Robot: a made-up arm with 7 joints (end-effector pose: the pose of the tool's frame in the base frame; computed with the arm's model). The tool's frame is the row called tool. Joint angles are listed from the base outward.
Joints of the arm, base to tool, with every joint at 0 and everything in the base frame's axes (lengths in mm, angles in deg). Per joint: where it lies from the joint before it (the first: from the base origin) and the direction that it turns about. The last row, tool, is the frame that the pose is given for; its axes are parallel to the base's.
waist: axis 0 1 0 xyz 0 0 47.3
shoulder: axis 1 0 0 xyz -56.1 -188.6 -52
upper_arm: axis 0 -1 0 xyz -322.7 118.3 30.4
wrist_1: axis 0 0 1 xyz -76.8 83.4 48.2
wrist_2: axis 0 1 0 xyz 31.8 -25.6 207.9
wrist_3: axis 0 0 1 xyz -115.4 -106 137.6
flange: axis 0 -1 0 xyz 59.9 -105.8 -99.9
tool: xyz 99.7 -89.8 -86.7
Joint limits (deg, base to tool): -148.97..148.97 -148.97..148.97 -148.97..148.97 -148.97..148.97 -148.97..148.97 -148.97..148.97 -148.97..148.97
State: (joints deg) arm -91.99 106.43 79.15 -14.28 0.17 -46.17 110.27
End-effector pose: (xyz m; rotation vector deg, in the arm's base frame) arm 0.1176 0.0231 -0.7962 -106.74 23.90 136.37
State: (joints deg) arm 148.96 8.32 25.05 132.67 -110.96 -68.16 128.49
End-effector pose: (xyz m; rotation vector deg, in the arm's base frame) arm 0.2140 0.1626 0.1352 -36.92 12.30 -122.01
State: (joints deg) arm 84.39 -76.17 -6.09 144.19 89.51 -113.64 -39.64
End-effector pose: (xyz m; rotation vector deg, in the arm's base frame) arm -0.1931 0.4623 0.2973 -98.00 17.30 110.46
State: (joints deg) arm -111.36 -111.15 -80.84 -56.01 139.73 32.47 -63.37
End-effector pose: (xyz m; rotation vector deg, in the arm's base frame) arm 0.2927 0.1648 0.0345 138.49 -14.57 56.56
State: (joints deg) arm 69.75 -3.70 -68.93 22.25 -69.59 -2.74 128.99
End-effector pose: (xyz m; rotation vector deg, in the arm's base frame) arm 0.0957 -0.3349 0.2631 2.41 -58.73 -18.53
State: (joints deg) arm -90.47 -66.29 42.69 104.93 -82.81 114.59 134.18
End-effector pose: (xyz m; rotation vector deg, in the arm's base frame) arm 0.0311 0.0580 -0.5765 50.89 92.76 126.11
